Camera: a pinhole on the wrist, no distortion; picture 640 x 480 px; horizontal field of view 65.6 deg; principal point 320.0 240.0 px. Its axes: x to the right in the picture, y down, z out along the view. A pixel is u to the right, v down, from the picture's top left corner.
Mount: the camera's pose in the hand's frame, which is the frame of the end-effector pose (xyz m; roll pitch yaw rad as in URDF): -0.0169 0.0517 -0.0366 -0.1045 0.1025 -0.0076
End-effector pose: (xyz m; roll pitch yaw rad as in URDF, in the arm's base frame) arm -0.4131 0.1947 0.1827 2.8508 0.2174 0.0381
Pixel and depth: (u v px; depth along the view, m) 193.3 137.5 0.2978
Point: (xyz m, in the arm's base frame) -0.5244 0.0913 -0.0524
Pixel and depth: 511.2 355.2 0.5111
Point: -0.2514 -0.1363 -0.2136
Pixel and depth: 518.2 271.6 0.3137
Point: -0.3172 0.0252 -0.0607
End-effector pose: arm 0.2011 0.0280 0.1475 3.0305 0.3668 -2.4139
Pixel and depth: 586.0 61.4 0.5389
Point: 0.1279 -0.0813 -0.4304
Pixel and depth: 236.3 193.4 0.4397
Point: 0.2725 0.2280 -0.2110
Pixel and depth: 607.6 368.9 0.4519
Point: -0.0764 0.1197 -0.2789
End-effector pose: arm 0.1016 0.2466 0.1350 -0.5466 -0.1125 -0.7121
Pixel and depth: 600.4 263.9 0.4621
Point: 0.4964 0.3098 0.4381
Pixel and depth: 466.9 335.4 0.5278
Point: 0.4929 0.4566 0.4399
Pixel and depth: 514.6 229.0 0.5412
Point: 0.4739 0.3601 0.5204
